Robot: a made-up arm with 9 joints. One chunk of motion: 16 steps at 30 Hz.
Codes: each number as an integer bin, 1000 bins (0 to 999) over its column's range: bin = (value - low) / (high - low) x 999, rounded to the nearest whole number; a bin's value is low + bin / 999 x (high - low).
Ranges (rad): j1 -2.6..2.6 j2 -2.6..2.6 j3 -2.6..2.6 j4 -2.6..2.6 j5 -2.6..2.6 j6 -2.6..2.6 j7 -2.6..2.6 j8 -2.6..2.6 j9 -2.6..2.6
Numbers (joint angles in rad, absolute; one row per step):
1: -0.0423 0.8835 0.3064 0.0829 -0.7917 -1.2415 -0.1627 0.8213 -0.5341
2: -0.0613 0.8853 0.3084 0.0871 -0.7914 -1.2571 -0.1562 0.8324 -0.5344
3: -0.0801 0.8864 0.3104 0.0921 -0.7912 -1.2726 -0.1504 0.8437 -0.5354
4: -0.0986 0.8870 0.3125 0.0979 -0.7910 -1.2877 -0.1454 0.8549 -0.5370
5: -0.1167 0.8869 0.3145 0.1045 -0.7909 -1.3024 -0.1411 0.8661 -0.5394
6: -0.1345 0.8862 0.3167 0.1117 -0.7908 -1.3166 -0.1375 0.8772 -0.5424
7: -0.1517 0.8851 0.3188 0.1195 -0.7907 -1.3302 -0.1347 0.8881 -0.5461
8: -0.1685 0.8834 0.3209 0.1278 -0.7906 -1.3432 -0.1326 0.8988 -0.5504
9: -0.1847 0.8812 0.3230 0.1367 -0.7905 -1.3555 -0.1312 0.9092 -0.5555
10: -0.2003 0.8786 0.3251 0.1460 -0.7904 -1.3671 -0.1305 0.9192 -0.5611
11: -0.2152 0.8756 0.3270 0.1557 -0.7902 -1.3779 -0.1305 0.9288 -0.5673
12: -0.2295 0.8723 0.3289 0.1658 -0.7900 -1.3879 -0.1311 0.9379 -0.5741
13: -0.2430 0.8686 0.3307 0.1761 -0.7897 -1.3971 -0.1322 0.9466 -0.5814
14: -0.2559 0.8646 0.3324 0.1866 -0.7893 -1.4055 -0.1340 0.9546 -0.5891
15: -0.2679 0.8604 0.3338 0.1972 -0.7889 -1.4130 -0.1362 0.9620 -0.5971
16: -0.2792 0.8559 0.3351 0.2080 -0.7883 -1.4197 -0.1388 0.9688 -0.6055
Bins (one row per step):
1: 491 669 558 515 347 261 468 657 397
2: 488 670 559 516 347 258 469 659 397
3: 484 670 559 517 347 255 471 662 397
4: 481 670 560 518 348 252 472 664 396
5: 477 670 560 520 348 249 472 666 396
6: 474 670 560 521 348 247 473 668 395
7: 470 670 561 522 348 244 474 670 395
8: 467 669 561 524 348 241 474 672 394
9: 464 669 562 526 348 239 474 674 393
10: 461 668 562 528 348 237 474 676 392
11: 458 668 562 529 348 235 474 678 391
12: 455 667 563 531 348 233 474 680 389
13: 453 666 563 533 348 231 474 681 388
14: 450 666 563 535 348 229 474 683 386
15: 448 665 564 537 348 228 473 684 385
16: 446 664 564 539 348 227 473 686 383

